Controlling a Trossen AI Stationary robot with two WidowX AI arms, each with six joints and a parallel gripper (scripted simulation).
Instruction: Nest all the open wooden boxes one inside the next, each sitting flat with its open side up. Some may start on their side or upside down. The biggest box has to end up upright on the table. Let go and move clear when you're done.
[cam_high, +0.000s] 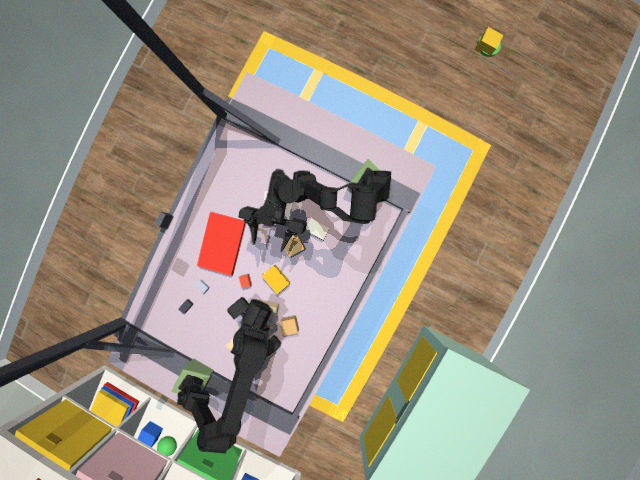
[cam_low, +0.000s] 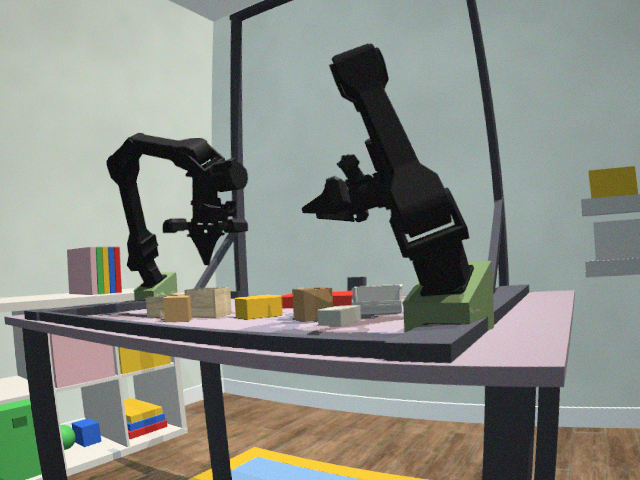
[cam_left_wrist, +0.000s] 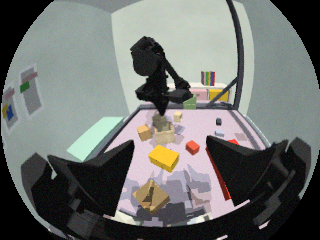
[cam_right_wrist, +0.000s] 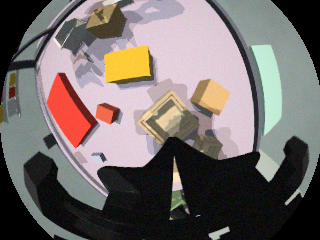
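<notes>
My right gripper is now 9 cm short of the tan box, 2 cm to the right of it and 12 cm above it. The rest, counted from my right hand: pale block (6 cm behind, 34 cm to the left, 13 cm below); flat red slab (28 cm behind, 8 cm to the left, 13 cm below); red cube (13 cm behind, 4 cm to the left, 13 cm below).
</notes>
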